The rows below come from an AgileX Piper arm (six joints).
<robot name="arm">
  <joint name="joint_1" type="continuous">
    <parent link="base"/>
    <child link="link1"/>
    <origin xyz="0 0 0.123"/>
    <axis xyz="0 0 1"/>
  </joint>
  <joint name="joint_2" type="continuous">
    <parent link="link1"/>
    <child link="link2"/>
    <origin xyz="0 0 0" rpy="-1.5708 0 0"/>
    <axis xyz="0 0 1"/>
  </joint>
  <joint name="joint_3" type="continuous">
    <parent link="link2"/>
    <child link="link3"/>
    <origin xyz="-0.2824 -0.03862 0"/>
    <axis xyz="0 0 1"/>
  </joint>
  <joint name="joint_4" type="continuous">
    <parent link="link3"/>
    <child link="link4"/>
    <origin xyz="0.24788 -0.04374 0" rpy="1.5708 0 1.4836"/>
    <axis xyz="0 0 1"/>
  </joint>
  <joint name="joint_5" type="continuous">
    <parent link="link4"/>
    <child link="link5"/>
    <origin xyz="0 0 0" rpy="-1.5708 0 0"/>
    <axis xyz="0 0 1"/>
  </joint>
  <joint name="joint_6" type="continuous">
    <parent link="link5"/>
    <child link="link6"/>
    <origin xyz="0 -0.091 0" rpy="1.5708 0 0"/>
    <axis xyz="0 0 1"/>
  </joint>
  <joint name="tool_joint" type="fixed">
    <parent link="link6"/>
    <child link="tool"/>
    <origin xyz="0 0 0"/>
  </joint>
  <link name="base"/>
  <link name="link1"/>
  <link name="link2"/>
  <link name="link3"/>
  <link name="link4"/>
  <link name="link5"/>
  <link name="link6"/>
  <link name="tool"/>
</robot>
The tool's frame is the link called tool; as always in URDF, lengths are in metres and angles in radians. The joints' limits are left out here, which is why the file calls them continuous.
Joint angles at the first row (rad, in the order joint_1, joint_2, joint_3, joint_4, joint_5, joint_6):
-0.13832, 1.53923, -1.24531, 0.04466, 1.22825, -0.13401
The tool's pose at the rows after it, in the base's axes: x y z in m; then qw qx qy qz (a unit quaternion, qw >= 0):
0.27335 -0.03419 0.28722 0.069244 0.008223 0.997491 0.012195
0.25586 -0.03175 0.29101 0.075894 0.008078 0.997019 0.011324
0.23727 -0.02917 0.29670 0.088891 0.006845 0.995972 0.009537
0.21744 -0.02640 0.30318 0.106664 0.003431 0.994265 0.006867
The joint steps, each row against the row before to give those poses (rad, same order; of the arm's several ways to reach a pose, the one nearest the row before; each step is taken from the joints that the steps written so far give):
0.00000, -0.05729, 0.05907, 0.00000, 0.00001, -0.00001
0.00002, -0.06758, 0.05413, -0.00001, 0.00000, 0.00003
-0.00004, -0.07646, 0.05018, 0.00001, 0.00000, -0.00194
0.00004, -0.08439, 0.04780, -0.00001, 0.00060, -0.00601

